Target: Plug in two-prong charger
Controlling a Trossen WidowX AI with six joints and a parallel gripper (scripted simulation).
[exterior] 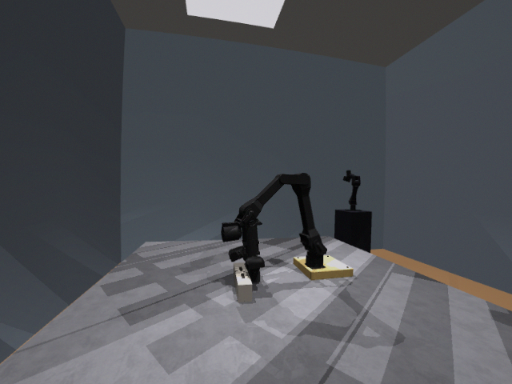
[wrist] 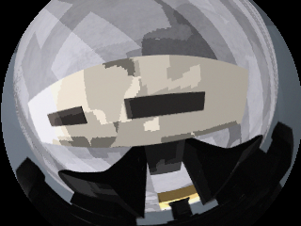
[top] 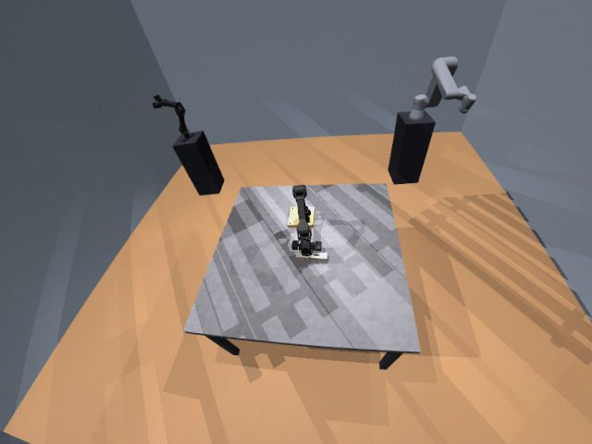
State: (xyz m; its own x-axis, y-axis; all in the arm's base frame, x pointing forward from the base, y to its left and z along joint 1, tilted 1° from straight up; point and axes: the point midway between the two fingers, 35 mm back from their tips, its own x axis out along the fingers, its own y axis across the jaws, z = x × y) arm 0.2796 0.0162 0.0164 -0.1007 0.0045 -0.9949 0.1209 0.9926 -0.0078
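My gripper tip is now 20 mm short of the dark grey charger and 10 mm below it.
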